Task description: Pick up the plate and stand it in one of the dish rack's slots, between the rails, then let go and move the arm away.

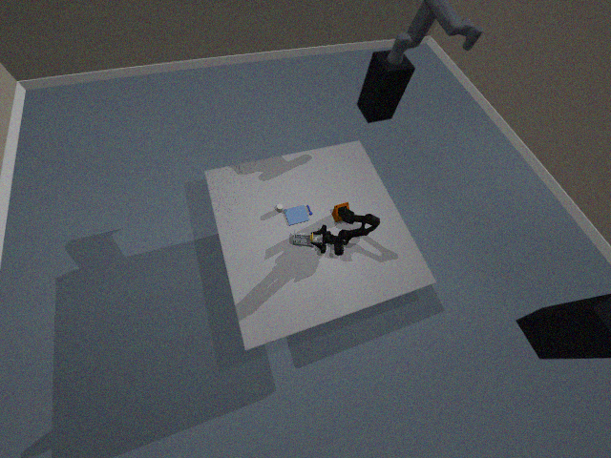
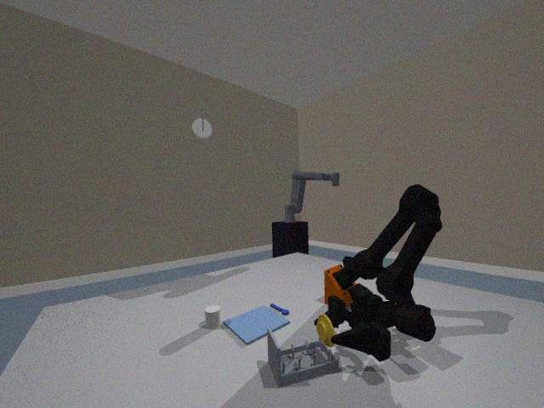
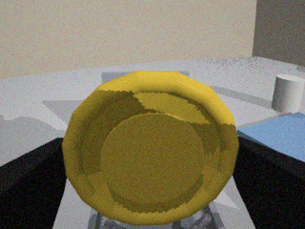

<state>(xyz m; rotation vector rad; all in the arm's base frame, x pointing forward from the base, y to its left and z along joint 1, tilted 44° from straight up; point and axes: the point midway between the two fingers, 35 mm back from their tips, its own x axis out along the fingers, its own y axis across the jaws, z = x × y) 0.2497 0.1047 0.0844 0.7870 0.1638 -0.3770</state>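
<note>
My gripper tip is 4 cm short of the grey dish rack, 2 cm to the left of it and 5 cm above it. Round my gripper tip: blue spoon 8 cm behind, 23 cm to the right, 7 cm below; then light blue mat 2 cm ahead, 22 cm to the right, 7 cm below; then yellow plate 1 cm behind.
</note>
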